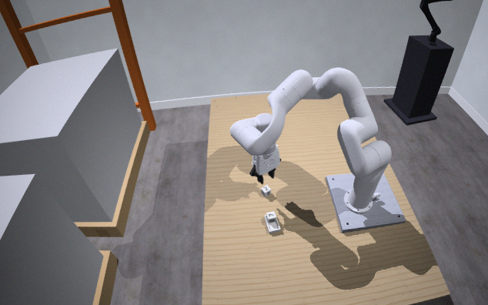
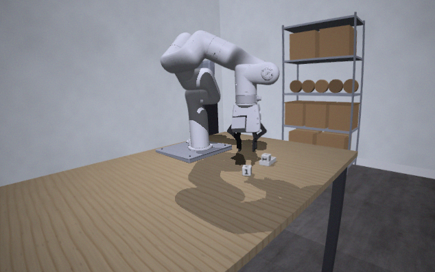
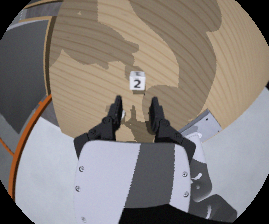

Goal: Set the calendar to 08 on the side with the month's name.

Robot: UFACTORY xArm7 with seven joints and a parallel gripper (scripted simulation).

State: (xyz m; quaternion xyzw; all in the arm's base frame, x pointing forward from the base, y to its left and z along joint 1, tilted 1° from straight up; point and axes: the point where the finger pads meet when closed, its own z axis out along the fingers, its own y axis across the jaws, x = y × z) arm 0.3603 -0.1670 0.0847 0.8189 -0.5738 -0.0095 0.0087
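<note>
Now: hand 100 mm above the white digit cube. Round my hand: white tray: 20 mm ahead, 160 mm to the left, 100 mm below.
</note>
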